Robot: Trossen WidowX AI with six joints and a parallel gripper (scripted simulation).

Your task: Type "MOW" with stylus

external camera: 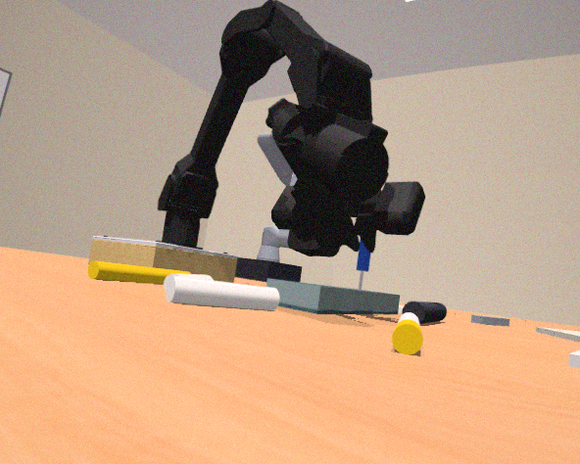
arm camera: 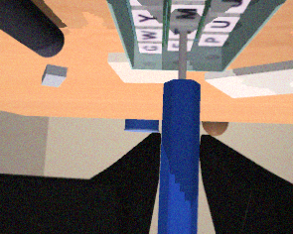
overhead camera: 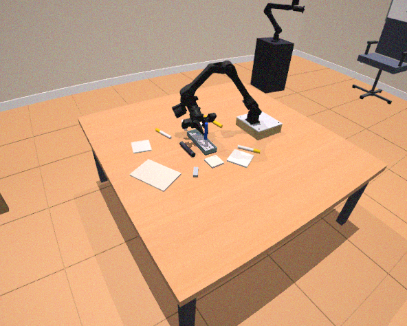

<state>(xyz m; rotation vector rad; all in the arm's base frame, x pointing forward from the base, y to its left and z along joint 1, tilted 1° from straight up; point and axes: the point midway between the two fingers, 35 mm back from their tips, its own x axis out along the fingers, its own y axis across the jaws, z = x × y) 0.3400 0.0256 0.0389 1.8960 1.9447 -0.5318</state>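
Right now my gripper tip is 100 mm short of the black cylinder, 70 mm above it and 10 mm to the left of it. Also, from my gripper tip: blue stylus (10 mm below); then small grey block (160 mm to the left, 140 mm ahead, 80 mm below); then yellow marker (210 mm to the right, 170 mm behind, 70 mm below).
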